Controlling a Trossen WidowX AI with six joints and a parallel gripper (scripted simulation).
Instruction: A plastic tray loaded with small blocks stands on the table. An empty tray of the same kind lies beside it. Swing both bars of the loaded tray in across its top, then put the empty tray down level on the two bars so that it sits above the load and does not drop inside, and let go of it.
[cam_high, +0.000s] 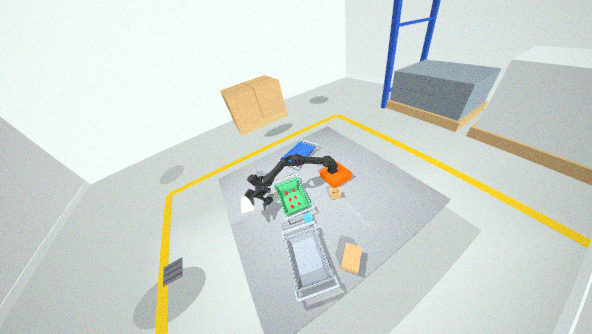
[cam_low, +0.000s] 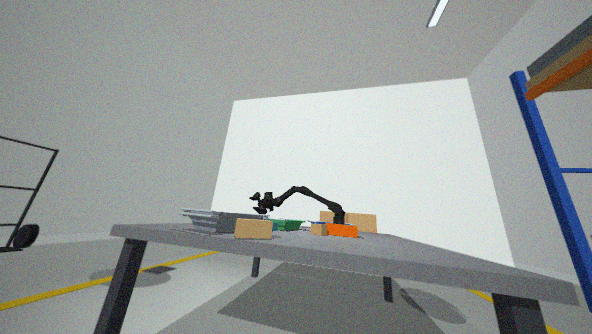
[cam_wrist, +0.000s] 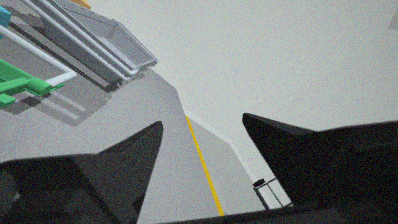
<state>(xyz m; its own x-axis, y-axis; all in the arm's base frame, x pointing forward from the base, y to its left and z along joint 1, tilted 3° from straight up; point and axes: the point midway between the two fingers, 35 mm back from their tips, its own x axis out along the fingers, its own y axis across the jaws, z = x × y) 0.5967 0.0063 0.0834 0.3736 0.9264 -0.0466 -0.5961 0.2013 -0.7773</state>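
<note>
Now: gripper tip 24 cm past the cyan block, 18 cm to the right of it and 13 cm above it. The rest, counted from my gripper tip: blue tray: 53 cm behind, 43 cm to the right, 11 cm below; tan box: 51 cm to the left, 29 cm behind, 13 cm below; white sheet: 22 cm to the right, 15 cm below, 7 cm ahead.
</note>
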